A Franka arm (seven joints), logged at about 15 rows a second.
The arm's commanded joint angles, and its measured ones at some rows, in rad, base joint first. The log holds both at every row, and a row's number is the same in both.
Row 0, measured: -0.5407, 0.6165, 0.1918, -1.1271, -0.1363, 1.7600, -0.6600
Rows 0 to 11, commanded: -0.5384, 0.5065, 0.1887, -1.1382, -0.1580, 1.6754, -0.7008; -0.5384, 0.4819, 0.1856, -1.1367, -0.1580, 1.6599, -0.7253; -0.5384, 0.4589, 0.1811, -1.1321, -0.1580, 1.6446, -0.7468; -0.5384, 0.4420, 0.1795, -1.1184, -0.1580, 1.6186, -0.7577; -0.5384, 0.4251, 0.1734, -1.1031, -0.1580, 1.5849, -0.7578; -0.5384, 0.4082, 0.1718, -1.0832, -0.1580, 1.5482, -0.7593; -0.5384, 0.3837, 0.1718, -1.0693, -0.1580, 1.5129, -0.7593; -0.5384, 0.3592, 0.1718, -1.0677, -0.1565, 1.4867, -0.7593; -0.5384, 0.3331, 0.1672, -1.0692, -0.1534, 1.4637, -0.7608; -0.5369, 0.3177, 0.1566, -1.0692, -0.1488, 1.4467, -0.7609; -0.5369, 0.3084, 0.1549, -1.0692, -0.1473, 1.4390, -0.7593; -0.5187, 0.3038, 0.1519, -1.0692, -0.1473, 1.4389, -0.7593
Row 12, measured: -0.5423, 0.3268, 0.1689, -1.0700, -0.1373, 1.4520, -0.7346
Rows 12 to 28, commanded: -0.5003, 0.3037, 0.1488, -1.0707, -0.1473, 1.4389, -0.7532; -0.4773, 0.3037, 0.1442, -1.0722, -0.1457, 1.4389, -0.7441; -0.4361, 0.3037, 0.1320, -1.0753, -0.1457, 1.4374, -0.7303; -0.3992, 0.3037, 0.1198, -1.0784, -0.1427, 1.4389, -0.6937; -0.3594, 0.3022, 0.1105, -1.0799, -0.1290, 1.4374, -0.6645; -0.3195, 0.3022, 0.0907, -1.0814, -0.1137, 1.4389, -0.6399; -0.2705, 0.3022, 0.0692, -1.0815, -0.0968, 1.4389, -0.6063; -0.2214, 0.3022, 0.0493, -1.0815, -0.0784, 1.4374, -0.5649; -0.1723, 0.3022, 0.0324, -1.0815, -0.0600, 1.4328, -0.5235; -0.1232, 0.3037, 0.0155, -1.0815, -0.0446, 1.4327, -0.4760; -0.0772, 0.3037, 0.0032, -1.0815, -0.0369, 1.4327, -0.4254; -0.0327, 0.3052, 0.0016, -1.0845, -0.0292, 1.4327, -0.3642; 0.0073, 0.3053, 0.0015, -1.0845, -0.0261, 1.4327, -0.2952; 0.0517, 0.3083, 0.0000, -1.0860, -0.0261, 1.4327, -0.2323; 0.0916, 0.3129, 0.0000, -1.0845, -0.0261, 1.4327, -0.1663; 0.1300, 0.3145, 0.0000, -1.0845, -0.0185, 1.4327, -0.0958; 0.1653, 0.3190, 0.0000, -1.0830, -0.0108, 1.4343, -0.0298
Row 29, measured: 0.0986, 0.3212, 0.0234, -1.0872, -0.0372, 1.4414, -0.1487
